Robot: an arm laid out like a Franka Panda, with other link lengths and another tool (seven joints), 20 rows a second.
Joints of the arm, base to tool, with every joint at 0 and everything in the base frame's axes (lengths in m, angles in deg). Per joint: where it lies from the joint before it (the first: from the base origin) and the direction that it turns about. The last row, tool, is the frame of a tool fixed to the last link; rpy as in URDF.
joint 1: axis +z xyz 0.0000 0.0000 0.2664
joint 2: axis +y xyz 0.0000 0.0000 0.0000
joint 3: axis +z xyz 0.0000 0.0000 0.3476
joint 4: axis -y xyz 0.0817 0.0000 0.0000
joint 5: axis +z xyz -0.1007 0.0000 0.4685
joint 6: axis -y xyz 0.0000 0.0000 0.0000
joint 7: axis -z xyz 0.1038 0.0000 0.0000
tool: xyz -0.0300 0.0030 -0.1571 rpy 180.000 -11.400 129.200
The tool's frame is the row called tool.
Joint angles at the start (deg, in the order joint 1, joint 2, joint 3, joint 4, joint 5, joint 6, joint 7):
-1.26 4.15 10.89 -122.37 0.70 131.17 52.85
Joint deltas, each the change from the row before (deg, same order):
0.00 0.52 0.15 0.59 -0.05 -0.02 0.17
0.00 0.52 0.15 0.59 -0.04 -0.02 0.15
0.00 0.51 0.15 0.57 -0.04 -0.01 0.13
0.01 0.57 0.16 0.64 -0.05 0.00 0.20
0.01 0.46 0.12 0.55 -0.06 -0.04 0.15
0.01 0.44 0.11 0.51 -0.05 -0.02 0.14
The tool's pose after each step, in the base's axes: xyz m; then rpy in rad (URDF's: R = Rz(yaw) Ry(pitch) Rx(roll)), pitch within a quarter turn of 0, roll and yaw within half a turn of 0. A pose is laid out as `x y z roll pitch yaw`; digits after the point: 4 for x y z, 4 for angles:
0.6335 0.1357 0.2611 3.0643 -0.2423 1.5088
0.6366 0.1379 0.2609 3.0637 -0.2441 1.5092
0.6396 0.1400 0.2606 3.0630 -0.2459 1.5100
0.6430 0.1425 0.2604 3.0621 -0.2480 1.5100
0.6459 0.1444 0.2603 3.0613 -0.2495 1.5102
0.6485 0.1462 0.2602 3.0606 -0.2510 1.5103

